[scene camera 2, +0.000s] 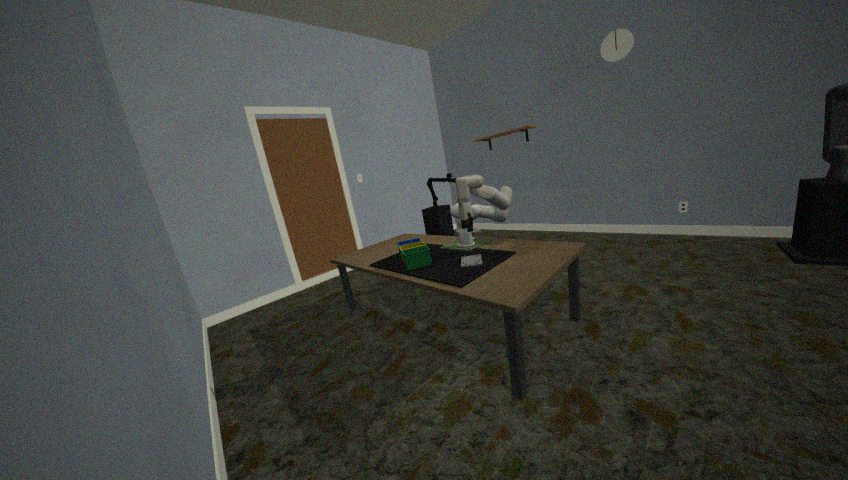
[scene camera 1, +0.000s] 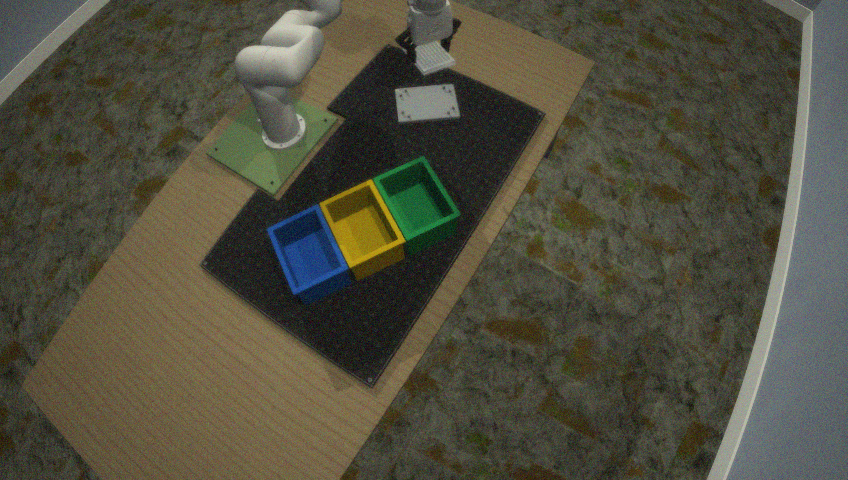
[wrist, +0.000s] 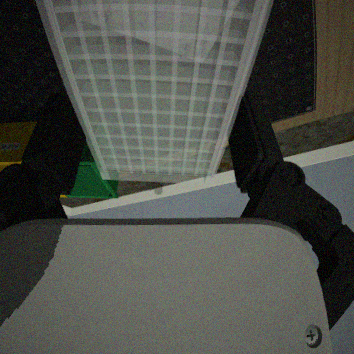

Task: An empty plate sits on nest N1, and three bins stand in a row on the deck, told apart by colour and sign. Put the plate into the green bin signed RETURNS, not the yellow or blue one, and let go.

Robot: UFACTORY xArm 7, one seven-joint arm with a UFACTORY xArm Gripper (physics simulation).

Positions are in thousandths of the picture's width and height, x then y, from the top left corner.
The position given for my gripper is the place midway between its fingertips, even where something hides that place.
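Observation:
Nest (scene camera 1: 503,216). Gridded plate (scene camera 1: 510,120) (wrist: 442,273). My gripper (scene camera 1: 505,114) (wrist: 436,312).

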